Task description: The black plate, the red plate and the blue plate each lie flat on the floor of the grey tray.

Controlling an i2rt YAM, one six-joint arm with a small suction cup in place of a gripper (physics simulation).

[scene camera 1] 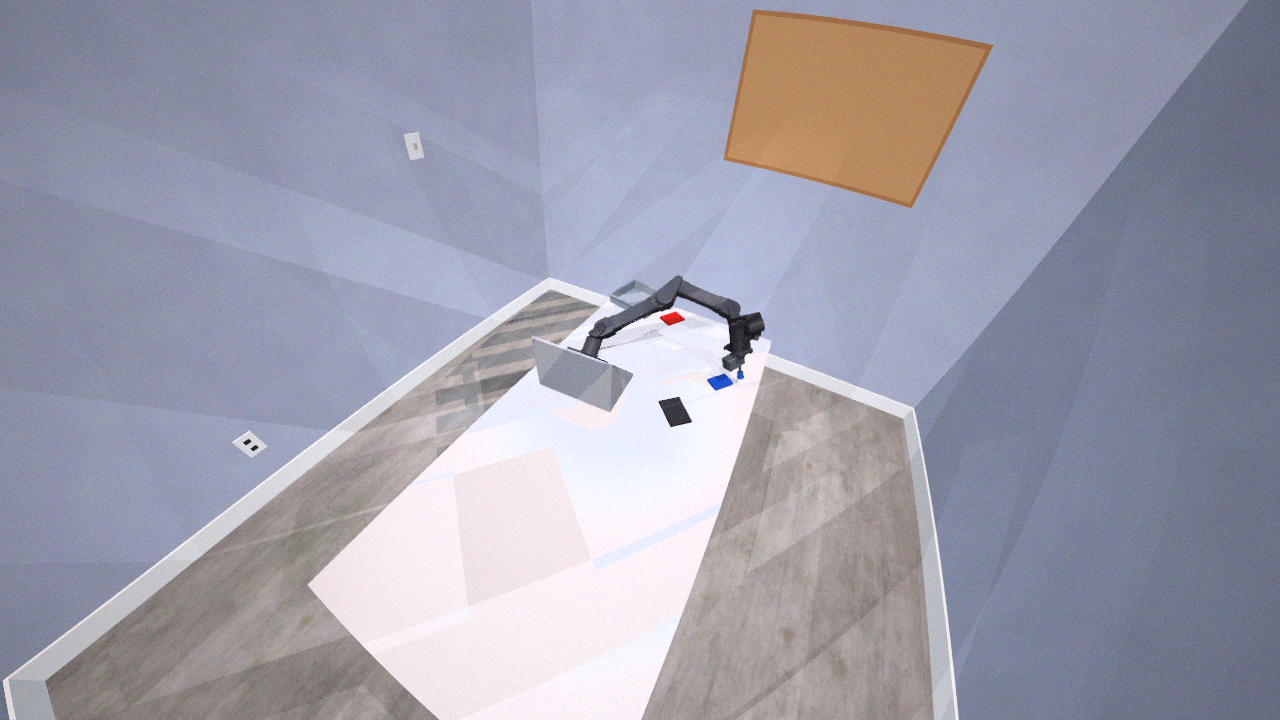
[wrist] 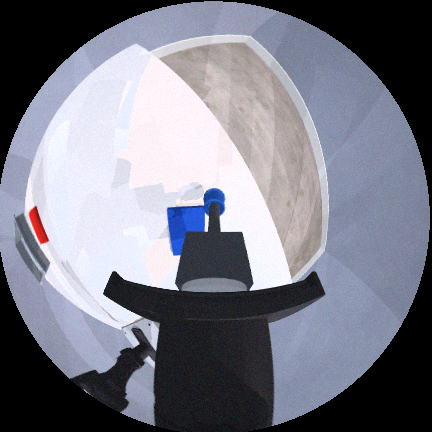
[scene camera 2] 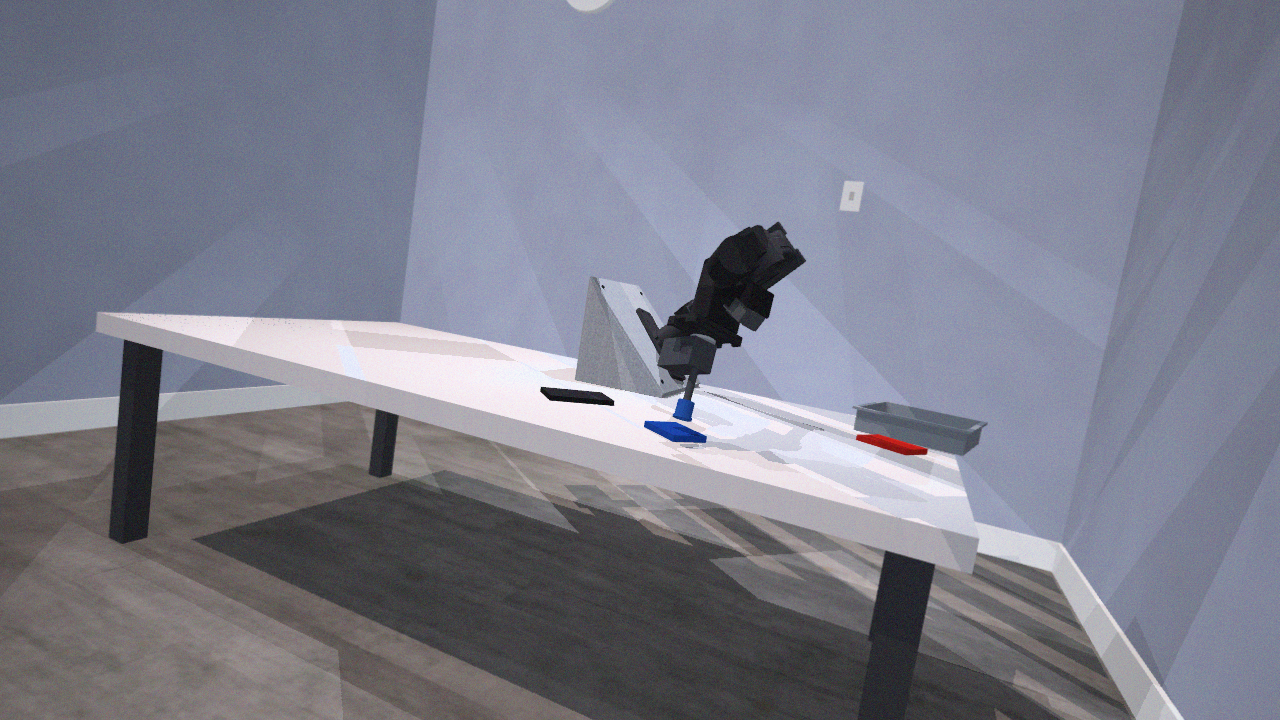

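Where they show: hand, tool point: (scene camera 1: 740, 377) (wrist: 213, 197) (scene camera 2: 681, 418); arm's base, link origin: (wrist: 147, 346) (scene camera 2: 658, 345).
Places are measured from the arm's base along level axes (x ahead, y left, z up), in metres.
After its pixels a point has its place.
Note:
The blue plate (scene camera 1: 719, 382) @[z -0.089, x 0.459, y 0.275 m] (scene camera 2: 674, 431) @[z -0.089, x 0.484, y 0.297 m] (wrist: 186, 222) @[z -0.089, x 0.471, y 0.303 m] lies flat on the white table near its edge. The black plate (scene camera 1: 674, 411) @[z -0.089, x 0.375, y 0.031 m] (scene camera 2: 577, 395) @[z -0.089, x 0.392, y 0.048 m] lies flat on the table, apart from the blue one. The red plate (scene camera 1: 672, 317) @[z -0.089, x 0.088, y 0.565 m] (scene camera 2: 891, 444) @[z -0.089, x 0.123, y 0.567 m] (wrist: 38, 225) lies flat on the table beside the grey tray (scene camera 1: 617, 294) @[z -0.076, x -0.241, y 0.553 m] (scene camera 2: 968, 438) @[z -0.067, x -0.034, y 0.686 m] (wrist: 31, 252). The tray's floor is mostly hidden. My blue suction cup (scene camera 1: 740, 376) (scene camera 2: 683, 411) (wrist: 214, 201) is open and holds nothing. It hangs above the table, close beside the blue plate in the wrist view.
A grey angled bracket (scene camera 1: 577, 374) @[z 0.038, x 0.055, y -0.126 m] (scene camera 2: 617, 335) @[z 0.017, x 0.168, y -0.019 m] stands on the white table (scene camera 1: 519, 519) @[z -0.099, x 0.199, y -0.574 m] (scene camera 2: 402, 402) @[z -0.119, x 0.653, y -0.111 m] near the arm's base. The table's long edge runs close to the blue plate, with the wooden floor (scene camera 1: 805, 501) (wrist: 250, 115) beyond it.

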